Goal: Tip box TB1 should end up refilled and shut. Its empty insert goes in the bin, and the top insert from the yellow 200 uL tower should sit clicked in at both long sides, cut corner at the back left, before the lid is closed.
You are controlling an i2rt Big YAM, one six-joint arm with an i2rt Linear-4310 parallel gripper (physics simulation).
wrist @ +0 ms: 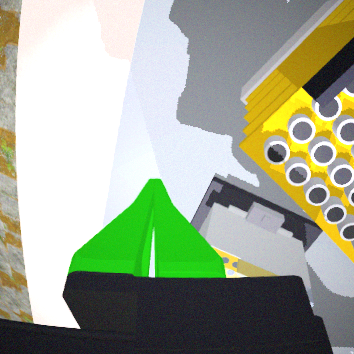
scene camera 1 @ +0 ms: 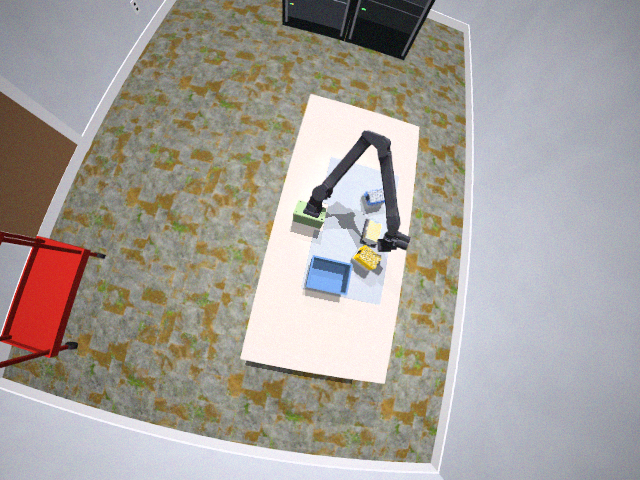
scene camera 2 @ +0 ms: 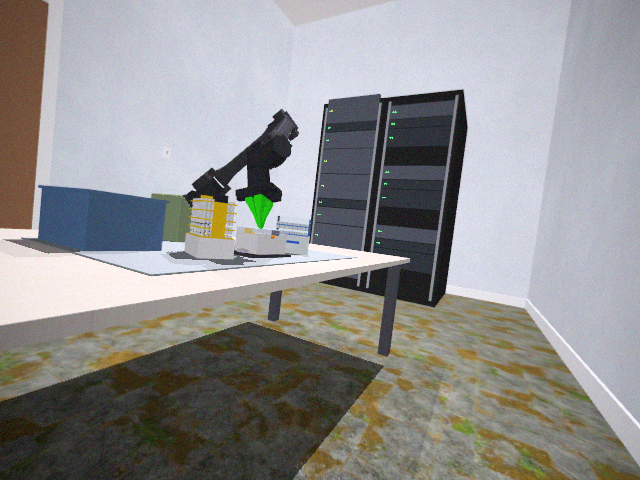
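My gripper (scene camera 2: 260, 227) (wrist: 154, 186) is shut with its green fingertips together and nothing between them. It points down. In the scene camera 2 view its tips show just over the top edge of the pale grey tip box (scene camera 1: 372, 230) (scene camera 2: 260, 243) (wrist: 260, 227); I cannot tell if they touch. A yellow insert (wrist: 231, 266) with pale holes sits in the box, partly hidden by the fingers. The lid's state is unclear. The yellow tower (scene camera 1: 367, 257) (scene camera 2: 222, 219) (wrist: 310, 160) stands beside the box, its top insert showing rings of tips. The blue bin (scene camera 1: 326, 289) (scene camera 2: 105, 222) stands open.
A blue-and-white tip tower (scene camera 1: 374, 196) (scene camera 2: 293, 228) stands on the tip box's other side. The arm's base is at a green block (scene camera 1: 305, 219) (scene camera 2: 173, 214). A pale blue mat (scene camera 1: 367, 294) (scene camera 2: 149, 266) lies on the table (scene camera 1: 315, 335) (scene camera 2: 51, 289). The table edge is near the gripper.
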